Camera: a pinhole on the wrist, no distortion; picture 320 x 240 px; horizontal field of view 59.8 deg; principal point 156.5 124.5 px. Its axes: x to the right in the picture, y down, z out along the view. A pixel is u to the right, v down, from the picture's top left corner.
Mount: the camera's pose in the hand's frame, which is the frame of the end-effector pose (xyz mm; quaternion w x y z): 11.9 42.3 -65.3 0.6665 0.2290 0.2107 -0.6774
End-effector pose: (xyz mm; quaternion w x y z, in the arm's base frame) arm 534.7 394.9 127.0 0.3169 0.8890 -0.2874 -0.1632
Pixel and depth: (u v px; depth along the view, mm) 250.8 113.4 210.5
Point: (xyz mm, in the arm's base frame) 559.7 456.0 -10.6
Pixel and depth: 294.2 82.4 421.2
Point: 564.8 601.4 -223.0
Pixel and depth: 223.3 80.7 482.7
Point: 489.4 536.3 -273.8
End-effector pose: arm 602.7 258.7 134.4 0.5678 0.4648 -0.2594 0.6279
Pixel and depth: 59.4 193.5 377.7
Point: 775.4 48.3 340.8
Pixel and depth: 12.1 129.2 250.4
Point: 666.0 81.2 235.2
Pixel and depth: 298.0 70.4 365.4
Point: 938.5 195.4 58.1
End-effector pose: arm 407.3 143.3 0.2 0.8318 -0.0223 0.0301 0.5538
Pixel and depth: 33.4 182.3 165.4
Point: 423.6 190.8 108.7
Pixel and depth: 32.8 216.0 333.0
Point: 492.6 253.0 284.0
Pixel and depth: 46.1 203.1 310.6
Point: 489.4 228.7 252.5
